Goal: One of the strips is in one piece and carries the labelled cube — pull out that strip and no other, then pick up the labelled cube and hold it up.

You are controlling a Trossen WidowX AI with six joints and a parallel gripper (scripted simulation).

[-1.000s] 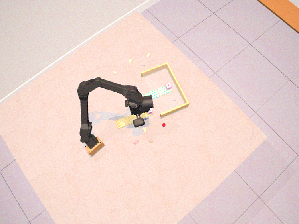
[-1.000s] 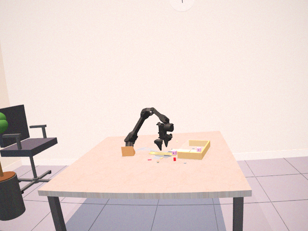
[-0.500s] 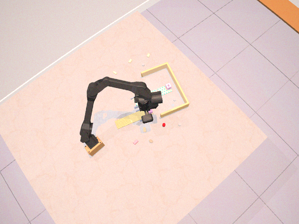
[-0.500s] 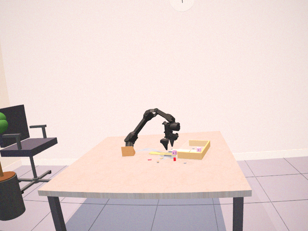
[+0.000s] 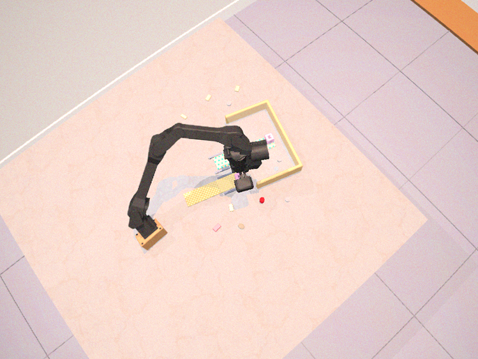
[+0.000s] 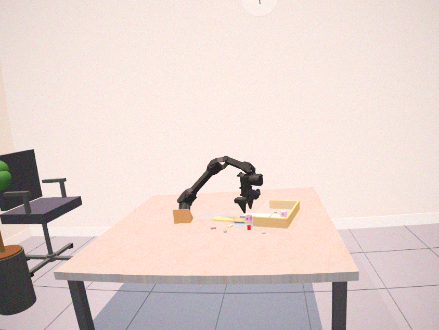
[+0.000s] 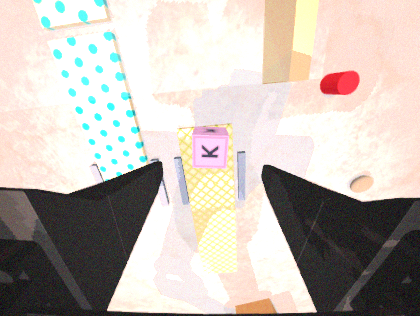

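My gripper tip is 100 mm past the yellow cross-hatched strip, 40 mm to the right of it and 60 mm above it. Round my gripper tip: red cylinder: 120 mm to the right, 50 mm below; pink block: 190 mm behind, 80 mm to the right, 60 mm below.
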